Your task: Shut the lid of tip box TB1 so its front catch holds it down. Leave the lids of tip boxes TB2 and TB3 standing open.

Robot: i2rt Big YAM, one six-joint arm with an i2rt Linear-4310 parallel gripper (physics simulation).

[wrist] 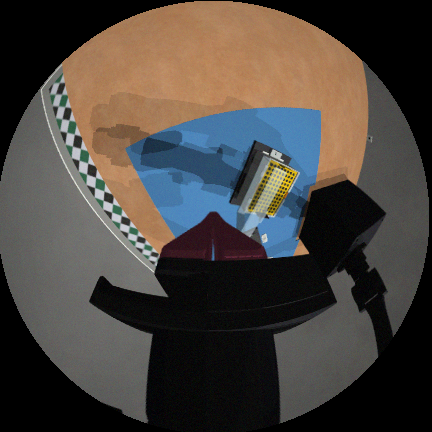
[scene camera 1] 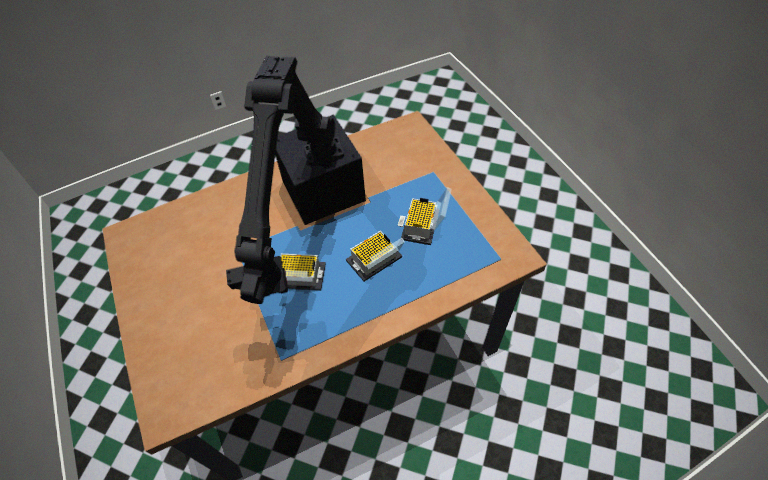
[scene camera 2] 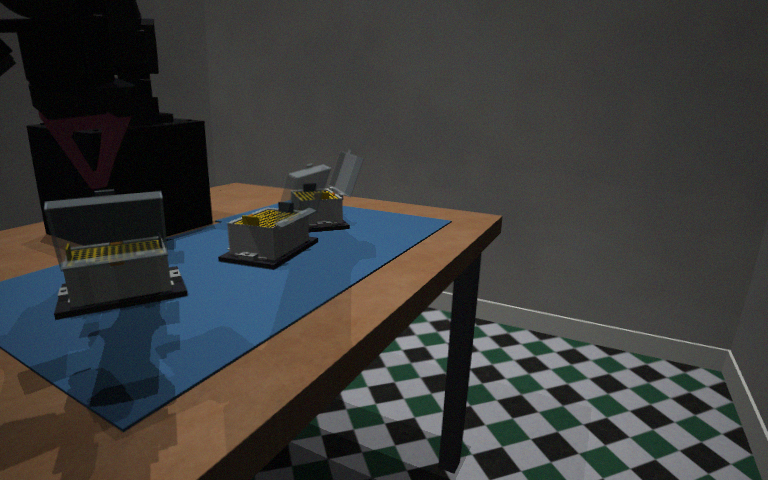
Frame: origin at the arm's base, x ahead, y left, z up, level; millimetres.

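Seen in the pictures: gripper, between the fingertips: (wrist: 212, 216) (scene camera 1: 280, 288) (scene camera 2: 98, 187); arm's base, origin of its link: (wrist: 350, 255) (scene camera 1: 324, 152) (scene camera 2: 136, 122).
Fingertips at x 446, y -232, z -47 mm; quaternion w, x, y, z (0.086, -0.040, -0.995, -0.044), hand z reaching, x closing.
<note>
Pixels of each thing's top centre, then the offset from my fingertips to it. Level surfaces: height alone.
- middle tip box, centre of its top: (scene camera 2: 263, 213) (scene camera 1: 370, 244) 138 mm back, 299 mm left, 102 mm down
- far tip box, centre of its top: (scene camera 2: 310, 192) (scene camera 1: 417, 211) 220 mm back, 485 mm left, 102 mm down
- blue mat, height of its surface: 167 mm down
- wooden table, height of its surface: 171 mm down
The nearest tip box (scene camera 1: 299, 267) (scene camera 2: 116, 280) (wrist: 272, 189) has a yellow rack and a clear lid (scene camera 2: 107, 217) (wrist: 250, 222) standing up from its near long edge. My gripper (scene camera 2: 99, 185) (wrist: 212, 216) is shut and empty, its tips low by the top of this lid; whether they touch it is unclear. The middle tip box (scene camera 1: 373, 251) (scene camera 2: 266, 237) is open, its clear lid (scene camera 1: 398, 245) seen nearly edge-on in scene camera 1. The far tip box (scene camera 1: 420, 217) (scene camera 2: 325, 210) is open, its lid (scene camera 1: 444, 206) (scene camera 2: 346, 172) tilted outward. I cannot read which is TB1.
The boxes stand on dark bases on a blue mat (scene camera 1: 447, 254) (scene camera 2: 237, 300) (wrist: 290, 125) on the wooden table (scene camera 1: 181, 316) (scene camera 2: 317, 339) (wrist: 210, 55). The arm's black pedestal (scene camera 1: 325, 186) (scene camera 2: 175, 169) stands behind the mat. The arm (scene camera 1: 260, 169) reaches down beside the nearest box.
</note>
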